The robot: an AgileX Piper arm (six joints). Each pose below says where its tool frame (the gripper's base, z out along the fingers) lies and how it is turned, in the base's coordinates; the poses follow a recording.
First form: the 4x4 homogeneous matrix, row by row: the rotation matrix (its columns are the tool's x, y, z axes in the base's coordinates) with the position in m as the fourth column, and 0 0 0 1 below. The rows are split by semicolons.
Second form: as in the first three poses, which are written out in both.
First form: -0.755, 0.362, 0.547, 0.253; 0.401, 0.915, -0.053, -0.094; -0.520, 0.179, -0.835, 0.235; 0, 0, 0, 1
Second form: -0.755, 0.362, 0.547, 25.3; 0.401, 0.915, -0.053, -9.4; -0.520, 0.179, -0.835, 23.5; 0, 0, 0, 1
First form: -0.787, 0.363, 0.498, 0.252; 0.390, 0.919, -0.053, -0.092; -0.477, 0.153, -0.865, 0.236; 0, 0, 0, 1
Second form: -0.787, 0.363, 0.498, 25.2; 0.390, 0.919, -0.053, -9.2; -0.477, 0.153, -0.865, 23.6; 0, 0, 0, 1
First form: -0.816, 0.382, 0.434, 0.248; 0.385, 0.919, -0.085, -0.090; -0.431, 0.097, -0.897, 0.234; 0, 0, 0, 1
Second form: -0.816, 0.382, 0.434, 24.8; 0.385, 0.919, -0.085, -9.0; -0.431, 0.097, -0.897, 23.4; 0, 0, 0, 1
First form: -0.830, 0.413, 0.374, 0.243; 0.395, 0.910, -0.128, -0.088; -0.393, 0.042, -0.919, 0.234; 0, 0, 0, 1
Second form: -0.830, 0.413, 0.374, 24.3; 0.395, 0.910, -0.128, -8.8; -0.393, 0.042, -0.919, 23.4; 0, 0, 0, 1
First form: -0.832, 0.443, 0.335, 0.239; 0.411, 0.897, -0.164, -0.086; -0.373, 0.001, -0.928, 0.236; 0, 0, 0, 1
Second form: -0.832, 0.443, 0.335, 23.9; 0.411, 0.897, -0.164, -8.6; -0.373, 0.001, -0.928, 23.6; 0, 0, 0, 1
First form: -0.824, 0.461, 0.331, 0.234; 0.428, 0.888, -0.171, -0.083; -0.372, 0.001, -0.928, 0.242; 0, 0, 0, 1
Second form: -0.824, 0.461, 0.331, 23.4; 0.428, 0.888, -0.171, -8.3; -0.372, 0.001, -0.928, 24.2; 0, 0, 0, 1
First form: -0.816, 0.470, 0.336, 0.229; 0.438, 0.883, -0.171, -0.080; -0.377, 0.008, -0.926, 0.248; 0, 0, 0, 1
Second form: -0.816, 0.470, 0.336, 22.9; 0.438, 0.883, -0.171, -8.0; -0.377, 0.008, -0.926, 24.8; 0, 0, 0, 1
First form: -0.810, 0.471, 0.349, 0.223; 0.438, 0.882, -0.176, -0.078; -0.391, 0.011, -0.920, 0.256; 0, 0, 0, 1
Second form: -0.810, 0.471, 0.349, 22.3; 0.438, 0.882, -0.176, -7.8; -0.391, 0.011, -0.920, 25.6; 0, 0, 0, 1
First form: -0.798, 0.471, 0.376, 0.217; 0.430, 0.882, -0.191, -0.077; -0.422, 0.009, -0.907, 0.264; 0, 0, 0, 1
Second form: -0.798, 0.471, 0.376, 21.7; 0.430, 0.882, -0.191, -7.7; -0.422, 0.009, -0.907, 26.4; 0, 0, 0, 1
